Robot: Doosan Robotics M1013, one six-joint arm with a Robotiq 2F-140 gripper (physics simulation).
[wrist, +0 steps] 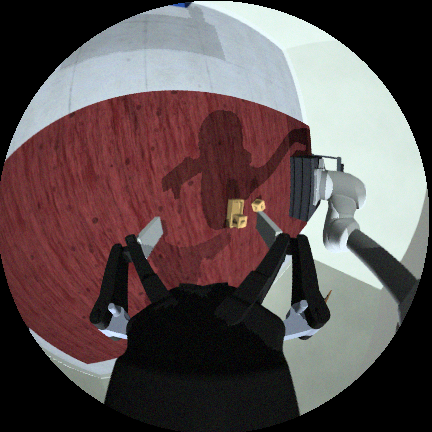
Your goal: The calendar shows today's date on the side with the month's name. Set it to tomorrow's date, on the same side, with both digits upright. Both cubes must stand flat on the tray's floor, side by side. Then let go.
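Frame: origin at the arm's base, x right, y ahead, z up, level; centimetres.
Seen in the pictures: gripper, fingertip midpoint: [207, 222]; arm's base, link origin: [317, 182].
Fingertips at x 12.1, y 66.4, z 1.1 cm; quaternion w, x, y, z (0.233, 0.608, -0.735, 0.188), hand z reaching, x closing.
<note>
Offsets run from my fingertips to a thing's top centre. "pt": to the spot under its first point. Level surfaces: height alone.
The wooden calendar tray {pt dx -6.1, dy -14.7, dz -10.4 cm} [235, 205] stands on the red table, a little right of the middle of the wrist view. One cube {dx -9.7, dy -13.6, dz -7.4 cm} [240, 221] is at the tray's near end. A second cube {dx -9.7, dy -23.6, dz -8.4 cm} [258, 205] lies on the table to the right of the tray, apart from it. Both cubes bear dark marks, too small to read here. The month's name does not show legibly. My gripper [207, 222] is open with nothing between its fingers. It hangs above the table, and the tip of its right finger appears just below the loose cube.
The red table top {dz -11.4 cm} [100, 175] has a dark shadow of the arm across it. A dark ribbed block [302, 187] is at the table's right edge, with the white arm [345, 190] beside it. A pale grey surface [175, 65] lies beyond the table.
</note>
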